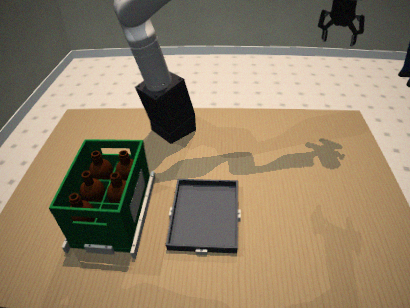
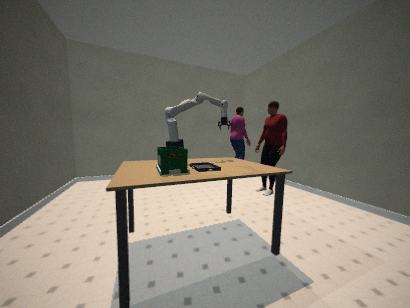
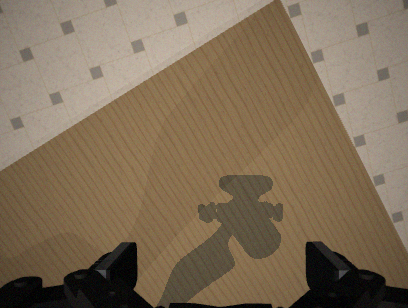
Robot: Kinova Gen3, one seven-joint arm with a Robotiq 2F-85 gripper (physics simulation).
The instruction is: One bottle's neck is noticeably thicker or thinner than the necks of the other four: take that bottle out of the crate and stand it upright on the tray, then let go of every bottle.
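Where they show: gripper, between the fingertips: [image 1: 337,43] [image 2: 224,129] [image 3: 220,260]; arm's base, origin of its link: [image 1: 158,82] [image 2: 174,140].
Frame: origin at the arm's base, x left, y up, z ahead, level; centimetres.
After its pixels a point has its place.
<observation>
A green crate [image 1: 95,215] {x -18.0, y -6.7, z 50.7 cm} [image 2: 172,164] {x -22.3, y -15.6, z 49.8 cm} stands at the left of the table and holds several brown bottles, upright, with their necks showing above the compartments. Among them are a back left bottle [image 1: 99,167] {x -19.9, y -10.0, z 29.5 cm}, a back right bottle [image 1: 124,165] {x -12.2, y -9.6, z 30.4 cm}, and a front left bottle [image 1: 77,202] {x -23.4, y -7.2, z 45.3 cm} partly hidden by the crate wall. I cannot tell for sure which neck differs in thickness. The dark grey tray [image 1: 207,215] {x 10.2, y -21.9, z 42.7 cm} [image 2: 205,166] {x 12.9, y -21.9, z 39.1 cm} lies right of the crate with no bottle on it. My gripper [image 1: 339,42] {x 60.5, y 13.2, z 7.6 cm} [image 2: 224,127] {x 60.5, y 13.2, z 7.6 cm} [image 3: 220,260] {x 60.5, y 13.2, z 7.6 cm} is open and empty, high above the right part of the table, far from the crate.
The crate sits between light rails [image 1: 143,215] {x -8.3, y -19.8, z 41.5 cm} on the table [image 1: 300,225] {x 36.2, y -22.5, z 50.7 cm} [image 2: 240,171] {x 27.0, y -22.5, z 67.6 cm} [image 3: 240,100] {x 69.6, y -22.5, z 5.5 cm}. Small light blocks hold the tray's edges. The arm's black base [image 1: 172,112] {x 3.6, y -9.4, z 5.4 cm} stands behind the crate. Two people [image 2: 239,129] [image 2: 274,132] stand beyond the table.
</observation>
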